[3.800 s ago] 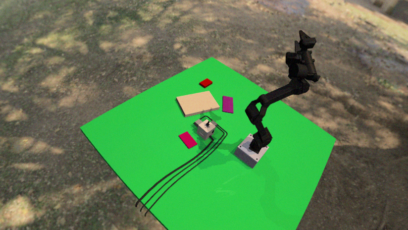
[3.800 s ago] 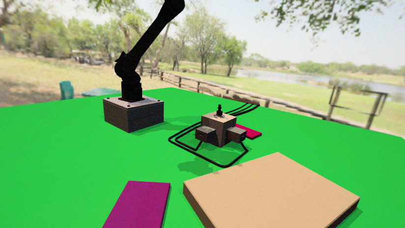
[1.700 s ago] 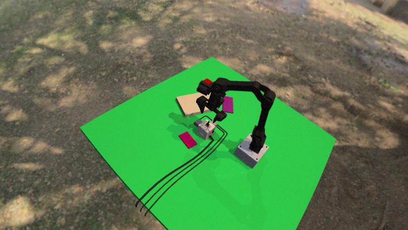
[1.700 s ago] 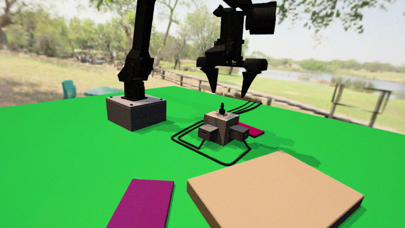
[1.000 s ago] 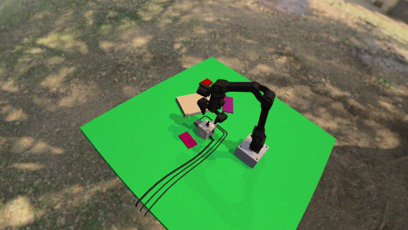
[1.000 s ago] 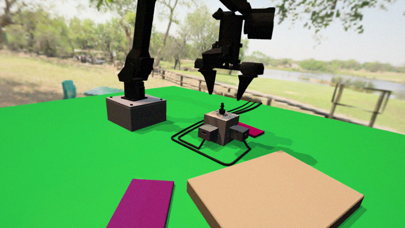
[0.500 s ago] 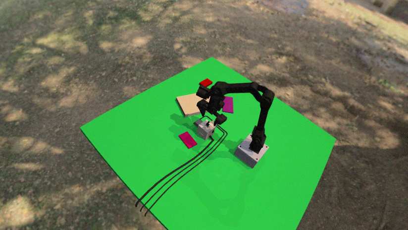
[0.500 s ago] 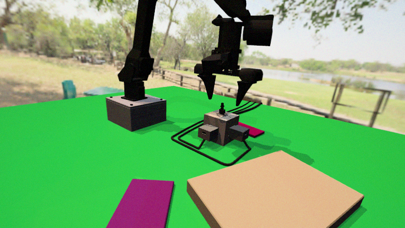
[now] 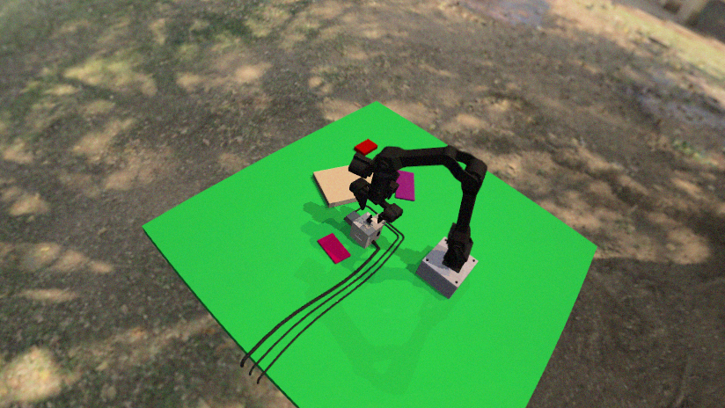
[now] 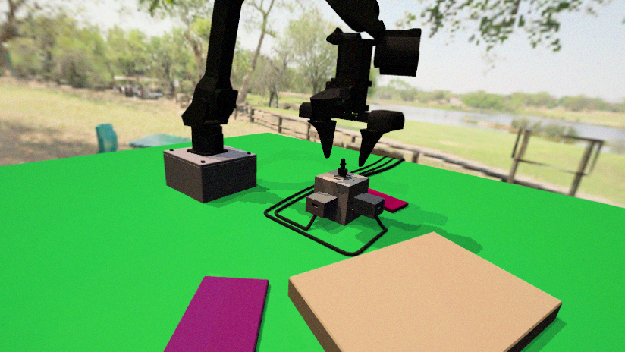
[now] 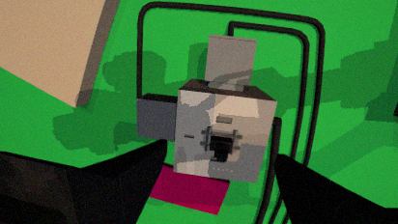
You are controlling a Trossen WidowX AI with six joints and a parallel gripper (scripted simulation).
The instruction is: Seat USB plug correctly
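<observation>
Now: the black USB plug 2 cm below my gripper tip. Round my gripper tip: pink card: 12 cm to the left, 10 cm below, 6 cm ahead; then socket: 4 cm below, 1 cm to the left; then tan slab: 18 cm to the right, 18 cm ahead, 9 cm below.
</observation>
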